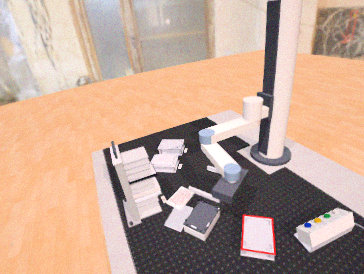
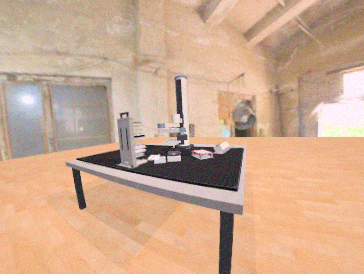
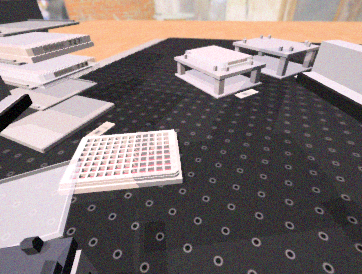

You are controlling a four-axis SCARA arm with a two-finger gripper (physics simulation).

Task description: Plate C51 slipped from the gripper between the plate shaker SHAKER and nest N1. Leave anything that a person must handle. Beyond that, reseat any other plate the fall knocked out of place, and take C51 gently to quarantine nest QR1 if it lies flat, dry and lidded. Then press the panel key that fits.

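Places are measured from the arm's base along level axes (x ahead, y left, z up), in metres.
Where they show: gripper, between the fingertips: (image 1: 198,177) (image 2: 163,141) (image 3: 168,71); arm's base, origin of its link: (image 1: 270,154) (image 2: 184,146).
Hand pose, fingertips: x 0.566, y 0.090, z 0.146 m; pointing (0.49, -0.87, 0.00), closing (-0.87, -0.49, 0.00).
Note:
Things, the pixels of their top centre, and the offset from my fingertips. "spot": a spot on its surface instead.
- unlidded plate, centre of its top: (image 3: 125,152) (image 1: 180,196) 0.045 m right, 0.089 m ahead, 0.119 m down
- clear lid, centre of its top: (image 1: 178,214) (image 2: 160,157) 0.060 m left, 0.148 m ahead, 0.108 m down
- dark-topped shaker, a spot on its surface: (image 3: 35,260) spot: 0.080 m left, 0.046 m ahead, 0.078 m down
- pale lidded plate, centre of its top: (image 3: 217,53) (image 1: 163,158) 0.346 m right, 0.058 m ahead, 0.074 m down
- red-rimmed nest, centre of its top: (image 1: 258,232) (image 2: 201,151) 0.320 m left, 0.078 m back, 0.087 m down
- key panel, centre of its top: (image 1: 328,219) (image 2: 221,142) 0.442 m left, 0.318 m back, 0.049 m down
An unlidded plate (image 1: 180,197) (image 3: 127,155) with pinkish wells lies flat on the mat between the rack and the shaker; its label is unreadable. A clear lid (image 1: 178,218) (image 3: 35,205) lies beside it, near the dark-topped shaker (image 1: 202,216) (image 3: 35,260). A nest (image 1: 165,163) (image 3: 200,85) bears a pale lidded plate (image 3: 217,56); whether it is fully seated I cannot tell. Another nest (image 1: 171,146) (image 3: 272,46) behind looks bare. The red-rimmed nest (image 1: 258,216) (image 2: 202,151) stands right of the shaker. My gripper (image 1: 199,178) (image 3: 168,71) is open and empty, above the mat beyond the unlidded plate.
A tall rack (image 1: 125,187) (image 2: 127,140) with stacked shelves stands at the left, some shelves bearing plates (image 3: 42,46). The key panel (image 1: 325,232) (image 2: 221,147) at the right has blue, yellow, green and pale keys. The arm's column (image 1: 285,80) (image 2: 184,110) stands at the back.

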